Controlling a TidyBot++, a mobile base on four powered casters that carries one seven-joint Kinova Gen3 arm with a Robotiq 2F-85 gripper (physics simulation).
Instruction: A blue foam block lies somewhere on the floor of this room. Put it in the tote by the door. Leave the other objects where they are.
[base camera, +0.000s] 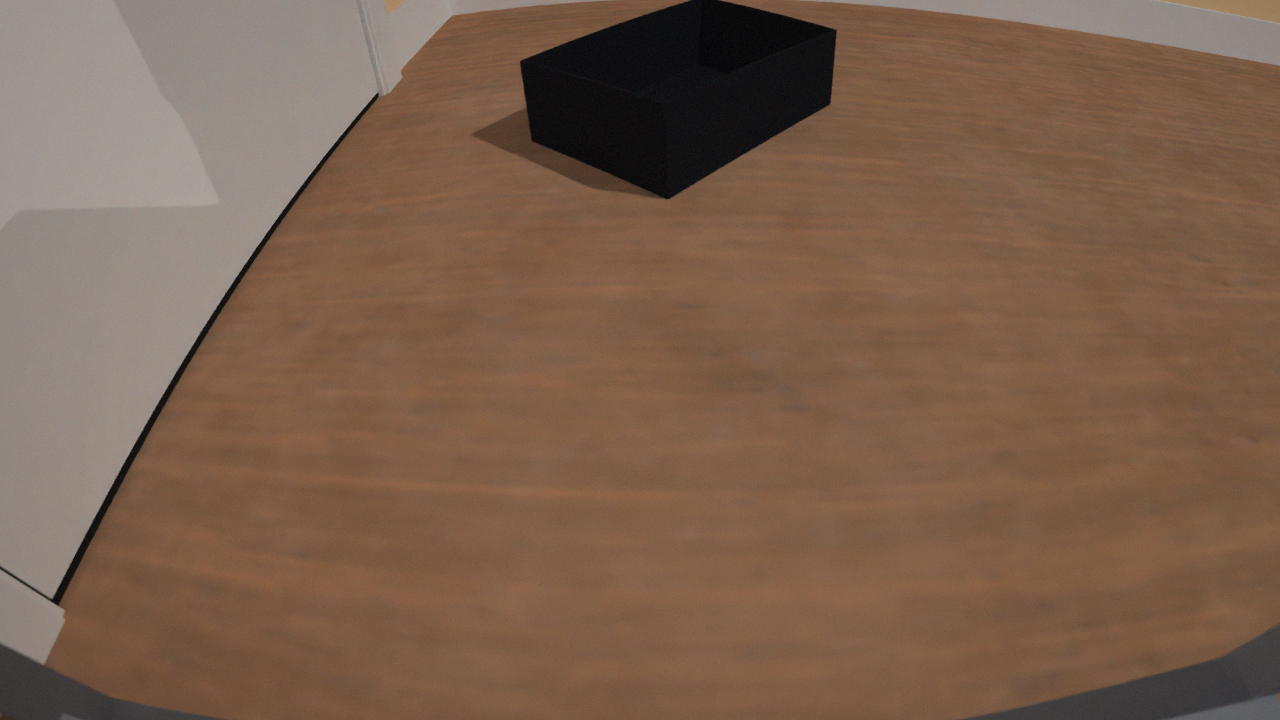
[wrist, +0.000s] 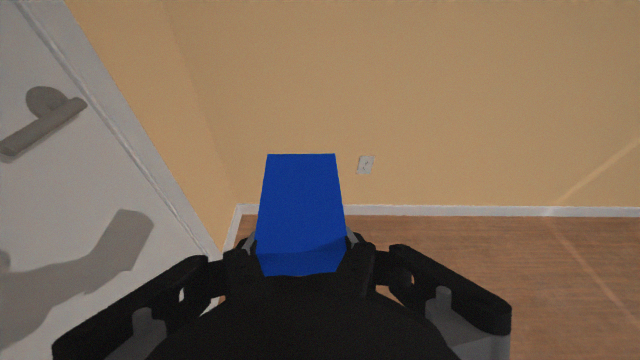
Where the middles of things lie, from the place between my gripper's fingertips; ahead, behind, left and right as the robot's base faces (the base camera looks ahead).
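Scene:
I see the black tote (base camera: 661, 101), and it is 50 mm to the right of my hand, 150 mm ahead of it and 900 mm below it.

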